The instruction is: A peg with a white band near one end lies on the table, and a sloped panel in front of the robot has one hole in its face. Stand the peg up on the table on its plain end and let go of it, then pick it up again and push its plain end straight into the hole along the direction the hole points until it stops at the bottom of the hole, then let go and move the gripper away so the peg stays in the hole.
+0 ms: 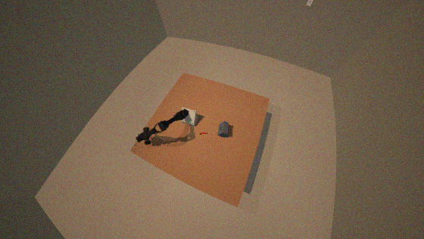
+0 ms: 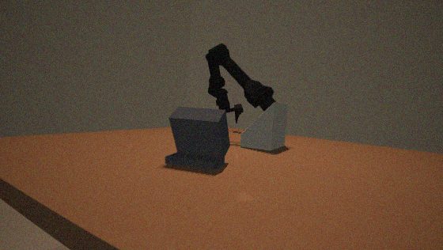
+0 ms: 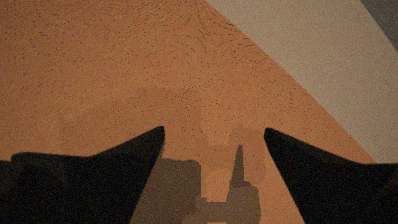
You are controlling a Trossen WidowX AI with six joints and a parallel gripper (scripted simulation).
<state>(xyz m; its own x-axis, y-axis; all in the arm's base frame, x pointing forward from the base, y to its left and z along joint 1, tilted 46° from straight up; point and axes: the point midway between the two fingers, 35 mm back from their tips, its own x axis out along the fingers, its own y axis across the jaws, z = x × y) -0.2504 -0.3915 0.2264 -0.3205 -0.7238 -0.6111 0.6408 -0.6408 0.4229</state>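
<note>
The red peg lies 56 cm ahead of my gripper tip, 36 cm to the left of it and 2 cm below it. The rest, counted from my gripper tip: sloped panel 73 cm ahead, 47 cm to the left, 5 cm above.
</note>
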